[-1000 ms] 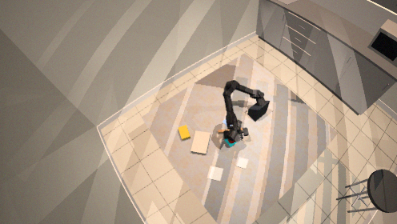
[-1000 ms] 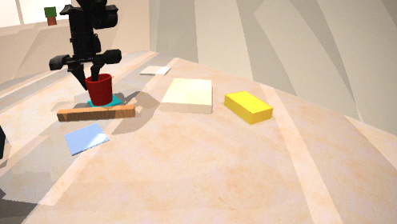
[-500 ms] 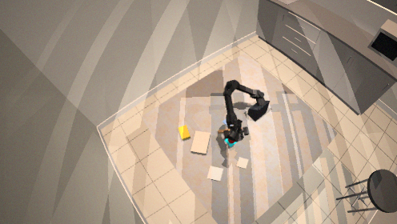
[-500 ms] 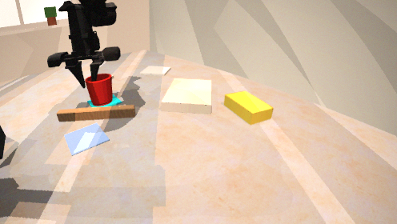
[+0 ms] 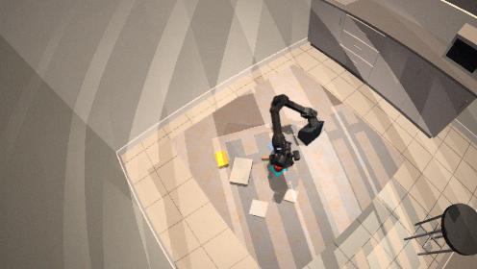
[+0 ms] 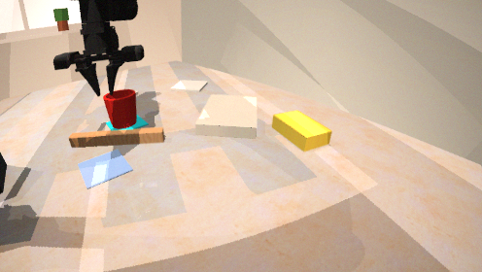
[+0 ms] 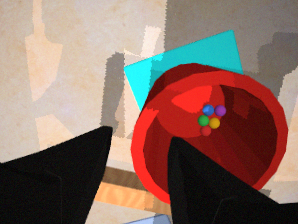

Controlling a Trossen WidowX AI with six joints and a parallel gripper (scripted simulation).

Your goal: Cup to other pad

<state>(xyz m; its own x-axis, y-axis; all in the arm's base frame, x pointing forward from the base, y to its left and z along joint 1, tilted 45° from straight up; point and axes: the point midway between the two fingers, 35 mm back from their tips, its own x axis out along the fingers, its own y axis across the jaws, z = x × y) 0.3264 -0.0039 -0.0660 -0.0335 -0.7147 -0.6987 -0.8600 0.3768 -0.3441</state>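
Right now the red cup is 30 mm ahead of my gripper tip, 20 mm to the right of it and 40 mm below it. From my gripper tip the other things lie so: light blue pad 70 mm behind, 160 mm to the right, 80 mm below; wooden bar 20 mm behind, 90 mm to the right, 70 mm below; cyan pad 30 mm ahead, 20 mm to the right, 80 mm below.
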